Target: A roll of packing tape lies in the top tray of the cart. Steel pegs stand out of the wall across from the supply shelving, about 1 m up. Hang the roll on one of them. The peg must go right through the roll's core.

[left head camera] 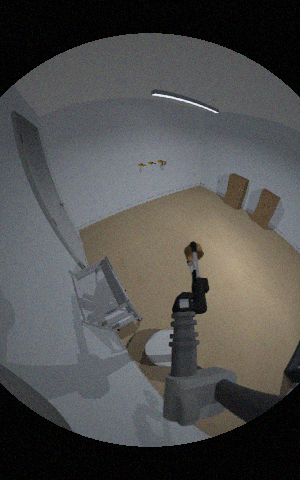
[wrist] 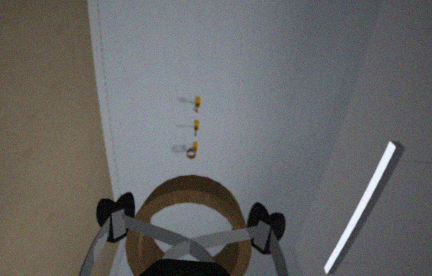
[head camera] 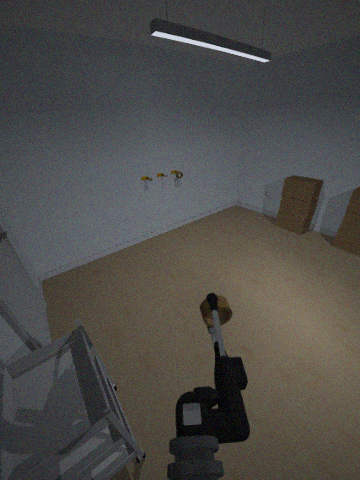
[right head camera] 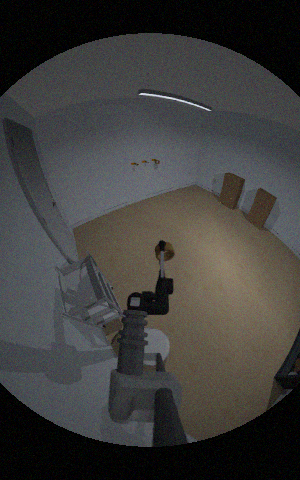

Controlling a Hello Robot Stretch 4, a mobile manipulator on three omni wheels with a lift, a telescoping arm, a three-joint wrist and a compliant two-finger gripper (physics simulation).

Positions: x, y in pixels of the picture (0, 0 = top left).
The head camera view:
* my gripper: 210, 306
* grey wire cart: 67, 412
